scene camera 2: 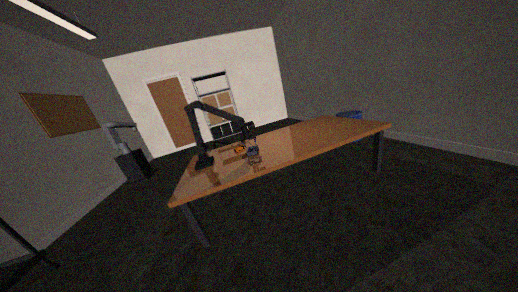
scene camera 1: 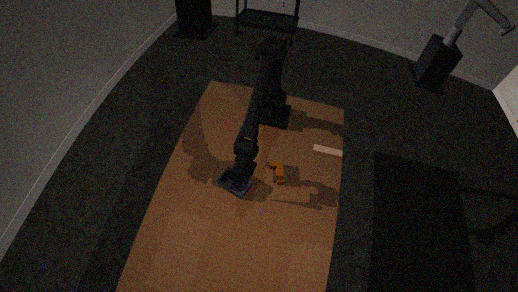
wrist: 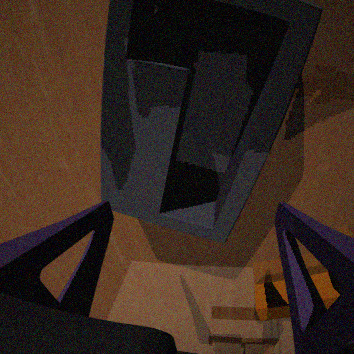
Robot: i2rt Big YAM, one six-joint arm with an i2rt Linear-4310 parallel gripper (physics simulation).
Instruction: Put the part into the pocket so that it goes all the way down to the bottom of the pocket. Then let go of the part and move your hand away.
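Frame: origin at the arm's base, x left, y back, z up, level; metres.
Seen in the pictures: gripper, fingertip midpoint: (scene camera 2: 251, 146) (scene camera 1: 243, 182) (wrist: 191, 210); arm's base, link origin: (scene camera 2: 204, 161) (scene camera 1: 275, 113).
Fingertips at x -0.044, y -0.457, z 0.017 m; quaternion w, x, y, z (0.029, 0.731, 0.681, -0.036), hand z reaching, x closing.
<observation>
Pixels of each thing's middle, then the offset from my fingertips to it. Level surfaces: height alone.
- orange part, body centre: (wrist: 306, 288) (scene camera 1: 276, 173) (scene camera 2: 240, 148) dx +0.131, dy +0.104, dz -0.031 m
- pocket block, body centre: (wrist: 187, 119) (scene camera 1: 234, 182) (scene camera 2: 253, 150) dx -0.043, dy -0.002, dz -0.028 m
- wooden table, surface height: dz -0.046 m
The orange part (scene camera 1: 280, 173) (scene camera 2: 240, 149) (wrist: 262, 300) lies on the table beside the blue-grey pocket block; in the wrist view it is at the bottom right, partly behind the right finger. The pocket block (scene camera 1: 244, 192) (scene camera 2: 253, 151) (wrist: 291, 55) is a rectangular, open-topped tray, turned at an angle. It has a raised inner piece and deep shadows inside, and no orange shows in it. My gripper (scene camera 1: 239, 183) (wrist: 191, 210) is open and empty, above the pocket block, with its fingertips wide apart near the block's near end. In scene camera 1 the arm hides part of the block.
The arm's base stands on the wooden table (scene camera 1: 235, 240) (scene camera 2: 320, 132) behind the block. A pale strip (scene camera 1: 327, 150) lies near the table's side edge, beyond the orange part. A second robot on a pedestal (scene camera 1: 438, 62) (scene camera 2: 132, 164) and a blue bin (scene camera 2: 349, 115) stand away from the table.
</observation>
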